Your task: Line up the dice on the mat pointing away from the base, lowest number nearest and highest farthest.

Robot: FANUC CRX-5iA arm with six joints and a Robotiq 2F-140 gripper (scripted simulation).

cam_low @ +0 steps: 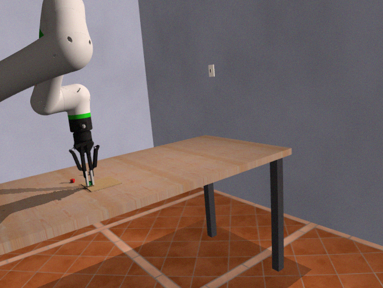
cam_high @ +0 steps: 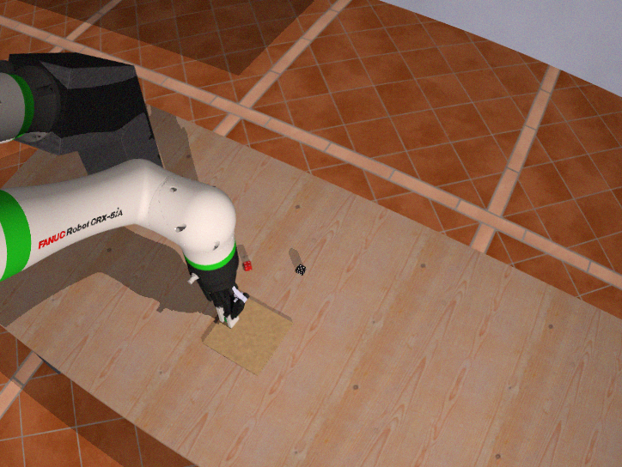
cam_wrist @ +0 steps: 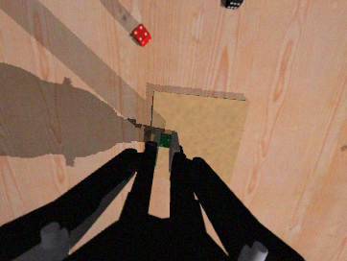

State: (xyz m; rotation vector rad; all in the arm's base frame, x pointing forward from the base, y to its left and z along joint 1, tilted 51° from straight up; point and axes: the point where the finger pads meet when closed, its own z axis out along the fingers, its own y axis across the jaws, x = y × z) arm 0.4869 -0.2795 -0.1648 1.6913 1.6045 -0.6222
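Now: hand 30 mm above the green die. Round my hand: red die: 130 mm to the left, 40 mm below, 30 mm behind; then tan mat: 50 mm ahead, 40 mm below, 10 mm to the right; then black die: 180 mm to the left, 80 mm ahead, 40 mm below.
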